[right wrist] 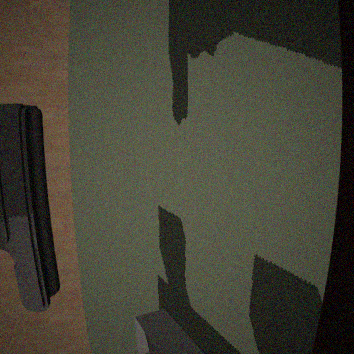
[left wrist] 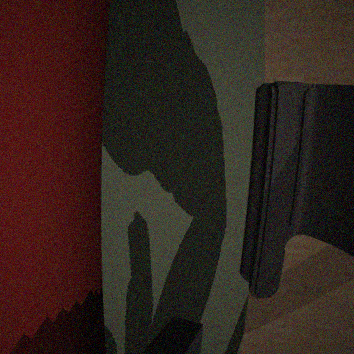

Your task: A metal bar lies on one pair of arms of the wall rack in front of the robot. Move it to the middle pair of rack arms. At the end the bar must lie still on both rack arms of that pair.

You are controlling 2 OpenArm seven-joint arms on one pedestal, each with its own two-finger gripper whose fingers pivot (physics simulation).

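The red bar [left wrist: 50, 150] fills the left edge of the left wrist view, upright in the picture and very close, shaded at its lower end. My left gripper [left wrist: 177, 290] is open; one dark finger shows at the right, apart from the bar, and the other finger does not show. My right gripper [right wrist: 177, 300] is open; one dark finger shows at the left edge, with nothing touching it. The bar does not show in the right wrist view. Whether the bar rests on rack arms cannot be seen.
A grey-green panel [left wrist: 240, 150] [right wrist: 125, 175] with dark shadows stands behind, beside a brown wood-like surface [left wrist: 310, 40] [right wrist: 35, 50]. A dark block-like piece [left wrist: 175, 337] [right wrist: 170, 332], possibly part of a rack arm, shows at the bottom of both views.
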